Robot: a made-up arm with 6 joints.
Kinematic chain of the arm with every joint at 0, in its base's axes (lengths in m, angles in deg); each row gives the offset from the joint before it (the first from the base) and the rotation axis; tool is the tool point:
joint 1: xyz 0 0 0.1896 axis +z
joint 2: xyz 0 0.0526 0 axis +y
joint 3: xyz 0 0 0.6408 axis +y
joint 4: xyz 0 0 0.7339 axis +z
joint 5: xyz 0 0 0 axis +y
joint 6: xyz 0 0 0.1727 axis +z
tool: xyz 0 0 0
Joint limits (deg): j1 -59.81..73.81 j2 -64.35..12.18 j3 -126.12..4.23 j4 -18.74..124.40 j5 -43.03..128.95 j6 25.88..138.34
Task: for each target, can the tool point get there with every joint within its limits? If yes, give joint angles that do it. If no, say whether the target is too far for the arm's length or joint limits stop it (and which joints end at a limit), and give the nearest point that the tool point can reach.
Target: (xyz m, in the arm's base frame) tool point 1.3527 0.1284 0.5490
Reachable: no: joint limits stop it (at a limit: joint 2, joint 3) | nearest point 0.4691 0.0445 1.4004 | short by 1.230 m
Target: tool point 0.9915 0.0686 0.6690
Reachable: no: joint limits stop it (at a limit: joint 2, joint 3) | nearest point 0.4500 0.0311 1.3825 | short by 0.897 m
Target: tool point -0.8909 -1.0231 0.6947
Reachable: yes | joints 55.08 -47.94 -34.81 110.77 34.82 76.32
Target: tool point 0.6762 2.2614 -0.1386
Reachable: no: too far | nearest point -0.4402 1.1919 0.0734 | short by 1.560 m
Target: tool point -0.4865 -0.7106 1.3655
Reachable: yes | joints 62.61 -13.16 -39.02 88.53 17.70 84.02
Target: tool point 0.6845 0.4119 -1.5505
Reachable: no: too far | nearest point -0.0823 0.4106 -0.3985 | short by 1.384 m
